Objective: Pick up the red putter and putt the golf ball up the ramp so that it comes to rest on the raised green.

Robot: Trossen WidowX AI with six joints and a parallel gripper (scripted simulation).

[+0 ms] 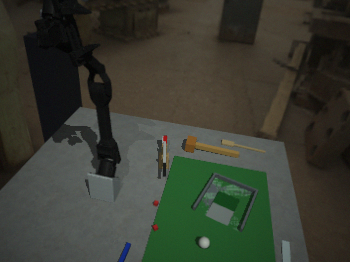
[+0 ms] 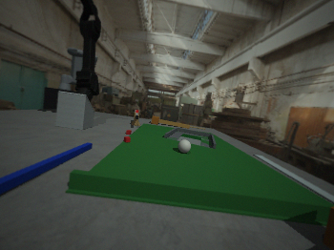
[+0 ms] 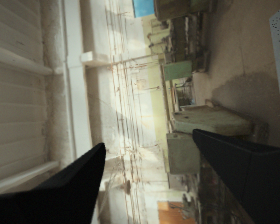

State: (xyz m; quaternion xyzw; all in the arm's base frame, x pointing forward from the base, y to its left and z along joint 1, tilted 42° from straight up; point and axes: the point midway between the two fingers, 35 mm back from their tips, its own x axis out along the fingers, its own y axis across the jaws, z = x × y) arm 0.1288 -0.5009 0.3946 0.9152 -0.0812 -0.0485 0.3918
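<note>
Right now my gripper tip is 70 mm short of the red putter, 420 mm to the right of it and 700 mm above it. The rest, counted from my gripper tip: blue bar: 150 mm ahead, 220 mm to the right, 740 mm below; white golf ball: 380 mm ahead, 40 mm to the left, 730 mm below; white strip: 700 mm ahead, 30 mm to the left, 750 mm below.
</note>
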